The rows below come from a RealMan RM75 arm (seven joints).
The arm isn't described. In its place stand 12 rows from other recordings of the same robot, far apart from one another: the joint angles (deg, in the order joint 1, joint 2, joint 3, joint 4, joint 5, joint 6, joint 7), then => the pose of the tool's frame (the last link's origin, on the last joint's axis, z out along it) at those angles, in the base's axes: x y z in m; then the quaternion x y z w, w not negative.
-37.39 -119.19 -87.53 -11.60 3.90 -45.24 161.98 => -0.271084 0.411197 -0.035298 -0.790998 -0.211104 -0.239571 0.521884
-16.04 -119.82 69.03 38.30 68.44 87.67 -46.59 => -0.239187 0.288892 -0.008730 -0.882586 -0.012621 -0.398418 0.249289
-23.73 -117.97 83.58 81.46 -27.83 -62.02 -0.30 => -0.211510 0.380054 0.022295 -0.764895 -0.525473 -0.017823 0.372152
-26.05 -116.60 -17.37 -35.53 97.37 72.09 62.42 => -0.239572 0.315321 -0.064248 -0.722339 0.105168 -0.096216 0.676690
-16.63 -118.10 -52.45 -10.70 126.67 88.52 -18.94 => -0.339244 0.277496 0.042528 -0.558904 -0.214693 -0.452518 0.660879
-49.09 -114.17 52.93 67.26 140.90 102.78 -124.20 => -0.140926 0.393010 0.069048 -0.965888 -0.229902 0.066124 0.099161
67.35 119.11 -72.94 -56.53 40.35 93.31 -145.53 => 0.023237 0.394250 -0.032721 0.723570 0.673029 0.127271 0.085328
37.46 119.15 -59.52 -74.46 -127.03 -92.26 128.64 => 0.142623 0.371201 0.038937 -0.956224 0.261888 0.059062 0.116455
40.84 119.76 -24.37 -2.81 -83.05 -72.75 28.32 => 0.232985 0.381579 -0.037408 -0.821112 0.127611 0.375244 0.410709
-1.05 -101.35 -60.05 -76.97 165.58 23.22 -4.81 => -0.236907 0.311177 0.028162 -0.814401 -0.137926 -0.244258 0.508001
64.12 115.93 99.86 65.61 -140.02 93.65 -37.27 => 0.023492 0.394866 -0.012208 -0.971126 0.127644 -0.173263 0.102958
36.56 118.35 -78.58 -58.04 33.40 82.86 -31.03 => 0.232905 0.351007 -0.031565 -0.872542 0.431005 -0.191435 0.127507
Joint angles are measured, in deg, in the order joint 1, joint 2, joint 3, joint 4, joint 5, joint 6, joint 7. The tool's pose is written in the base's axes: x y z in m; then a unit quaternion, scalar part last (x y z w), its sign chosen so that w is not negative. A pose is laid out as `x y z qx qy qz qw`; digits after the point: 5 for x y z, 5 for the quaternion.
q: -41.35 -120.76 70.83 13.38 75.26 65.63 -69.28
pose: -0.20850 0.35828 -0.09674 -0.91331 -0.25889 -0.28300 0.13692
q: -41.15 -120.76 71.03 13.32 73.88 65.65 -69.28
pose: -0.20850 0.35907 -0.09538 -0.90869 -0.26448 -0.29063 0.14092
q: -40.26 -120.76 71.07 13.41 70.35 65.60 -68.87
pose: -0.21050 0.36141 -0.09027 -0.89494 -0.27816 -0.31156 0.15698
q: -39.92 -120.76 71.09 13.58 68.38 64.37 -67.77
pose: -0.21285 0.36532 -0.08742 -0.88908 -0.28053 -0.31608 0.17587
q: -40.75 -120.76 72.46 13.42 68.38 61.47 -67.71
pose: -0.21391 0.36961 -0.09145 -0.89497 -0.27946 -0.29464 0.18470
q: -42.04 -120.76 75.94 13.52 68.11 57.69 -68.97
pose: -0.21272 0.37399 -0.09862 -0.90462 -0.27849 -0.26321 0.18662
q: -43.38 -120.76 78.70 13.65 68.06 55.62 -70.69
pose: -0.20791 0.37717 -0.10390 -0.91187 -0.27624 -0.24388 0.18086
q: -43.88 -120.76 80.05 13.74 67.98 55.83 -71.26
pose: -0.20404 0.37640 -0.10630 -0.91629 -0.27095 -0.24011 0.17131
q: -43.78 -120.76 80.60 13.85 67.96 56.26 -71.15
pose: -0.20351 0.37460 -0.10716 -0.91849 -0.26705 -0.23945 0.16649
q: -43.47 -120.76 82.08 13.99 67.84 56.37 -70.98
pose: -0.20502 0.37092 -0.10965 -0.92283 -0.26190 -0.23257 0.16034
